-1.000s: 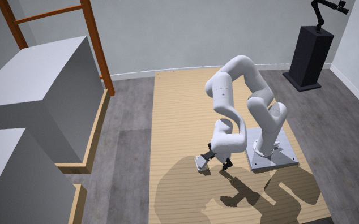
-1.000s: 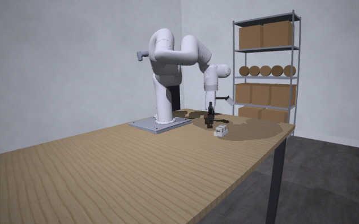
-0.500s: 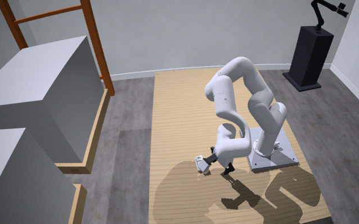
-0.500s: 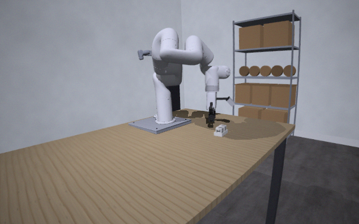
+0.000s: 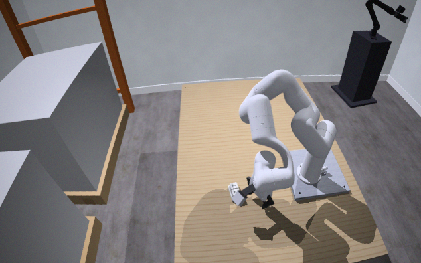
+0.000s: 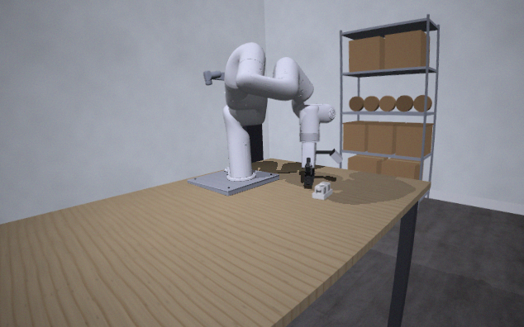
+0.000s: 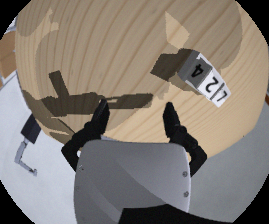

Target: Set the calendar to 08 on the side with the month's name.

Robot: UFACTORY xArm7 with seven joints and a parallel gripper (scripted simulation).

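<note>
Right now my hand is 90 mm short of the white digit cube and 60 mm to the left of it. Also, from my hand: white tray 90 mm ahead, 70 mm to the right, 20 mm below.
</note>
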